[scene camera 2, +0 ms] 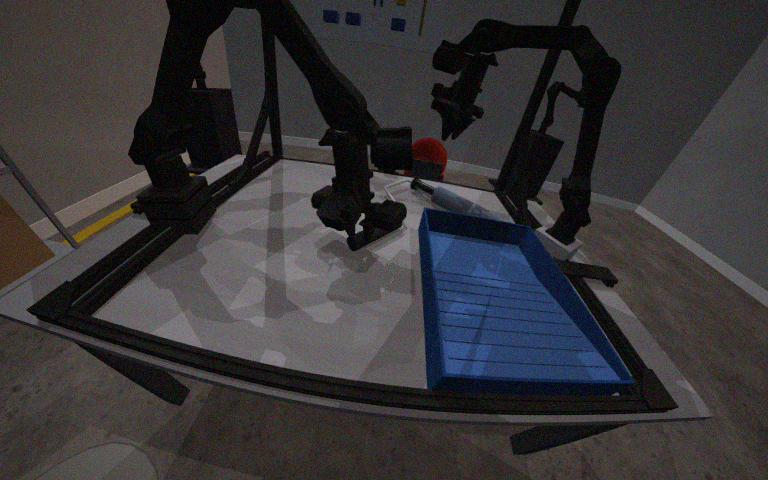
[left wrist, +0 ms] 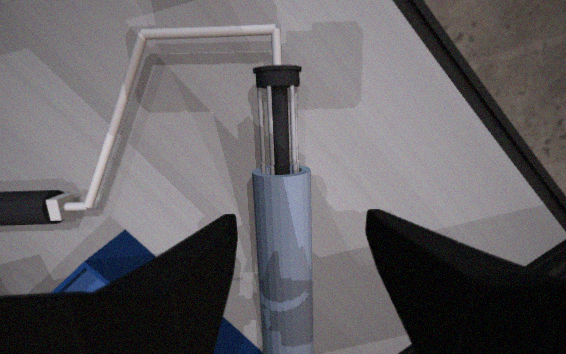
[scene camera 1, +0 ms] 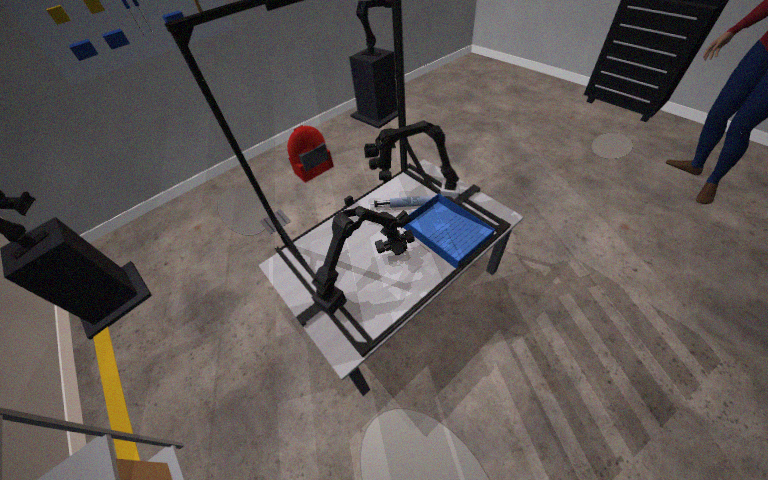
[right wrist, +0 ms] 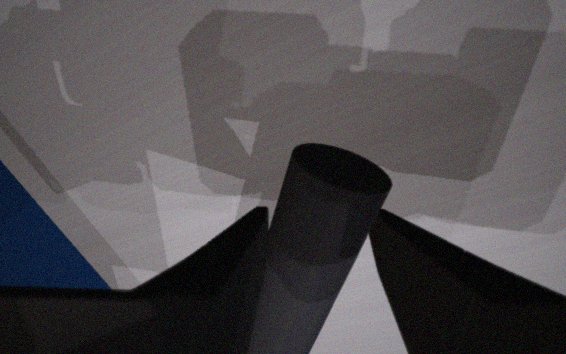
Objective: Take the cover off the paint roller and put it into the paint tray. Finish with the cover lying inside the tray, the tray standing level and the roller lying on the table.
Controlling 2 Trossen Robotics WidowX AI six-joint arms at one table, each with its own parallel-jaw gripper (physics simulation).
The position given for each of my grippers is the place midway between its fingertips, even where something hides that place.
I see my left gripper (scene camera 2: 448, 139), my right gripper (scene camera 2: 360, 240), a pale blue roller cover (left wrist: 282, 203) and a blue paint tray (scene camera 2: 500, 317).
The blue paint tray also shows in the left wrist view (left wrist: 123, 254), in scene camera 1 (scene camera 1: 454, 234) and in the right wrist view (right wrist: 44, 257). My left gripper shows as well in the left wrist view (left wrist: 301, 223). My right gripper also shows in the right wrist view (right wrist: 318, 219). The right wrist view misses the pale blue roller cover: it is out of frame.
